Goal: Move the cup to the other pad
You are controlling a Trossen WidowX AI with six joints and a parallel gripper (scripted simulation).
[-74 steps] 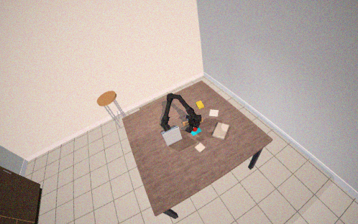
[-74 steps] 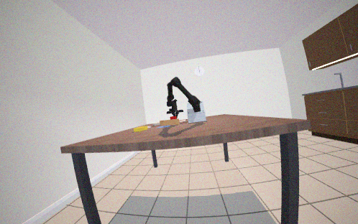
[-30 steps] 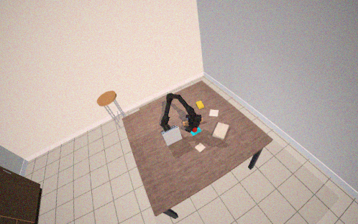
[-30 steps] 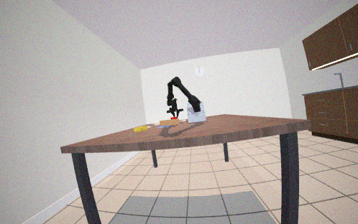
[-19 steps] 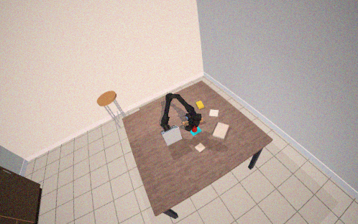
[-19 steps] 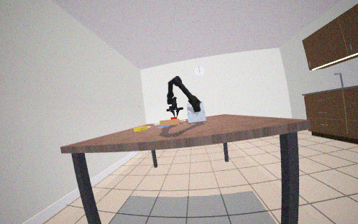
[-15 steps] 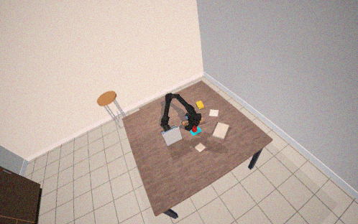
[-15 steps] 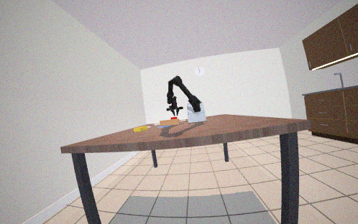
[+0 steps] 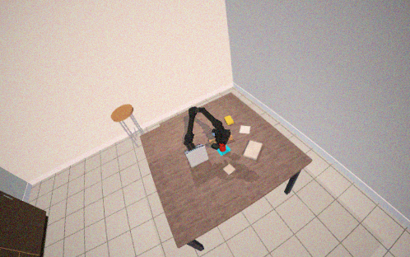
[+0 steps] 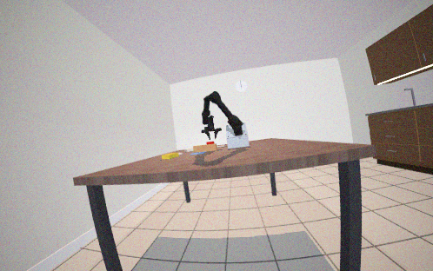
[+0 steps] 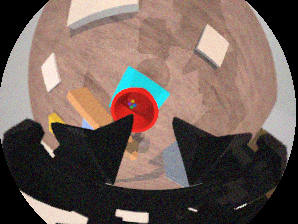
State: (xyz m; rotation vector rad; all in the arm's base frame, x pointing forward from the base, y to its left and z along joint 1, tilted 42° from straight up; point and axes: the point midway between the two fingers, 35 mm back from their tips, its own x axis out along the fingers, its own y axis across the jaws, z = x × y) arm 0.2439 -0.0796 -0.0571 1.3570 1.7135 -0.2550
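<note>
Now: gripper tip 5 cm above the red cup, 2 cm short of it and 1 cm to the right of it. Also, from my gripper tip: light blue pad 20 cm to the left, 10 cm below, 9 cm ahead; wooden bar 11 cm to the left, 7 cm below, 6 cm ahead; cyan pad 10 cm below, 3 cm ahead, 2 cm to the left.
</note>
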